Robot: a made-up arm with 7 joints.
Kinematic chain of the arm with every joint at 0, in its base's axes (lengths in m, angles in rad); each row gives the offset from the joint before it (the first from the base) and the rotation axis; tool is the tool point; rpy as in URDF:
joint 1: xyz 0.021 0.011 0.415 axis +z
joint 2: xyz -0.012 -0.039 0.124 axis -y
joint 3: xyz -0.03 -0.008 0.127 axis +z
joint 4: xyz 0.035 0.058 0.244 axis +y
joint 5: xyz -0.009 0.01 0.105 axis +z
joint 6: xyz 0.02 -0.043 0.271 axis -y
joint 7: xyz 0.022 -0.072 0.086 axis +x
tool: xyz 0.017 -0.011 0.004 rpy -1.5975 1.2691 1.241
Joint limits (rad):
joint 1: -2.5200..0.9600
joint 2: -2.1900..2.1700
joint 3: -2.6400..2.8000
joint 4: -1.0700..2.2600
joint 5: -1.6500..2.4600
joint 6: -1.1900..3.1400
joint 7: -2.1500..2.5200
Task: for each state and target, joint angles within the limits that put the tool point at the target. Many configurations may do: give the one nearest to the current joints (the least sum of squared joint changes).
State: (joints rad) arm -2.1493 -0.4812 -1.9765 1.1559 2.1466 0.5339 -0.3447
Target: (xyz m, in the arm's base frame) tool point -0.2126 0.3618 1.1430
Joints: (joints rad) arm -2.2846 -0.5731 -2.5935 1.1741 1.9803 0.7011 -0.3486
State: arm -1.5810 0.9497 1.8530 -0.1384 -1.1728 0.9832 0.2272
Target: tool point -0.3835 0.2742 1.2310
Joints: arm -1.0636 0.5178 1.9037 -0.1611 -1.2431 0.8531 0.1861
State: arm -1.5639 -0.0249 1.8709 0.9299 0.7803 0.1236 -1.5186
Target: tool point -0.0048 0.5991 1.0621
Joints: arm -1.0634 0.3008 2.2678 0.7326 0.8804 0.0872 -1.5259
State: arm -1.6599 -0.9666 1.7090 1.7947 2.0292 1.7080 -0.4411
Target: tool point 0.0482 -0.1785 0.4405
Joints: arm -2.2851 -0.9147 0.8042 2.2054 1.6418 1.9110 -0.4688
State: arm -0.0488 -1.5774 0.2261 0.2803 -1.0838 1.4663 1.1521
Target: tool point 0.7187 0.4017 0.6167
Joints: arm 0.4757 -1.5023 0.2376 0.3086 -1.1716 1.5090 1.1512
